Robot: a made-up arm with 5 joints.
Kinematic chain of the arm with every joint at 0, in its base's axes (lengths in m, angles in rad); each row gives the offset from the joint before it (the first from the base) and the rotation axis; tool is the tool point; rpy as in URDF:
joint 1: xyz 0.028 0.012 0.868 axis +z
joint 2: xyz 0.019 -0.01 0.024 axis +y
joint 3: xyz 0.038 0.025 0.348 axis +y
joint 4: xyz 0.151 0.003 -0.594 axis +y
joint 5: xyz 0.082 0 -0.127 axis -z
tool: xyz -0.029 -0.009 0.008 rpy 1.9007 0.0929 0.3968
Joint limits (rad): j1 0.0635..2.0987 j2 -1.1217..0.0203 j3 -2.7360..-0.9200 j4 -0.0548..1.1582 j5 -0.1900..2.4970
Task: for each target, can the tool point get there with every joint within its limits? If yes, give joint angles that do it. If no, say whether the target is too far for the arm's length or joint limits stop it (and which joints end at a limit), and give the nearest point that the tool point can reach.
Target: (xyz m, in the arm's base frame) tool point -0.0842 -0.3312 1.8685
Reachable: yes | joints 1.3711 -0.8709 -2.2895 0.7032 1.2085
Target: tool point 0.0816 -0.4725 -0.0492
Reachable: no: joint limits stop it (at a limit: joint 1, joint 2, joint 3, joint 4, joint 5) | nearest point 0.6726 0.0567 0.8589 | short by 1.206 m
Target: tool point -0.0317 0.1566 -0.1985
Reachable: no: joint limits stop it (at a limit: joint 2, joint 3, joint 4) | nearest point -0.2173 0.6062 0.8598 | short by 1.165 m
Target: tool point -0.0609 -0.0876 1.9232
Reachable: yes | joints 0.9976 -0.7014 -2.1150 0.0694 0.3893
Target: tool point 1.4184 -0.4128 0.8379
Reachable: no: too far | nearest point 0.8011 0.0648 1.0192 | short by 0.801 m
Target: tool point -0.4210 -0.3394 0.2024
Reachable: no: joint limits stop it (at a limit: joint 1, joint 2, joint 3, joint 4) | nearest point -0.3338 0.5546 0.8576 | short by 1.112 m
